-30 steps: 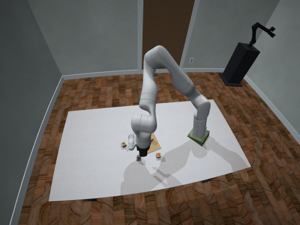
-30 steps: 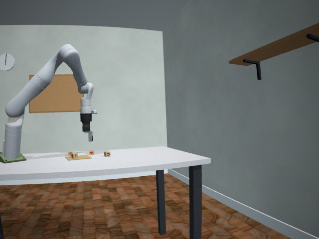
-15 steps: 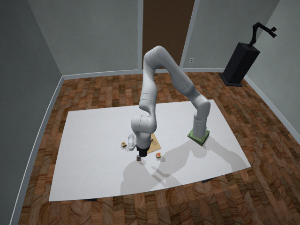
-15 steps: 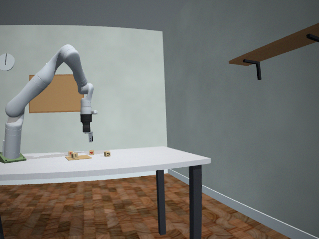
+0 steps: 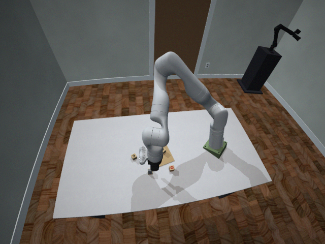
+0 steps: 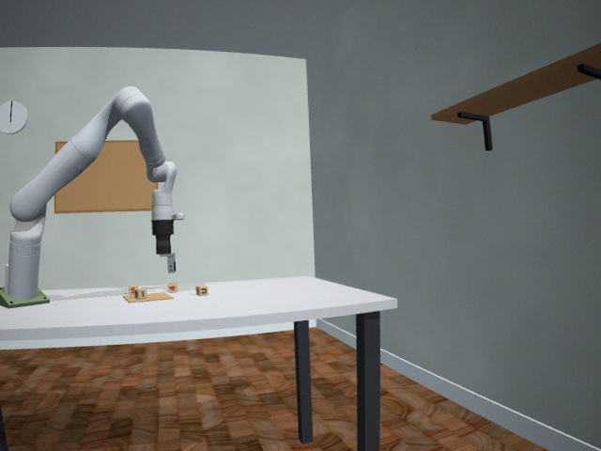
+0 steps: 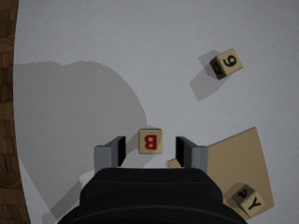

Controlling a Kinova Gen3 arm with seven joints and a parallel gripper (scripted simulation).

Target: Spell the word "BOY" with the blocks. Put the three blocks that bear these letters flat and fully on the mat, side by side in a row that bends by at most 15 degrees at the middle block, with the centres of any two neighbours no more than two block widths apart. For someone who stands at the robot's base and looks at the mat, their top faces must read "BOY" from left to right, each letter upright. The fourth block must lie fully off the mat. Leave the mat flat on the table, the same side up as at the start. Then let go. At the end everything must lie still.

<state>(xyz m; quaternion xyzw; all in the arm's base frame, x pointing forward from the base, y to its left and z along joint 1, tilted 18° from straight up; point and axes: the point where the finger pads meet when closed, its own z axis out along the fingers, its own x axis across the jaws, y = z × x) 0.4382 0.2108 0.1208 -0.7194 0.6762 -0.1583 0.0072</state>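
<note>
Right now the B block is 70 mm below my hand. Round my hand: Y block (150 mm to the right, 90 mm behind, 70 mm below); then tan mat (120 mm to the right, 90 mm below, 70 mm behind); then O block (140 mm behind, 70 mm below, 20 mm to the right).
</note>
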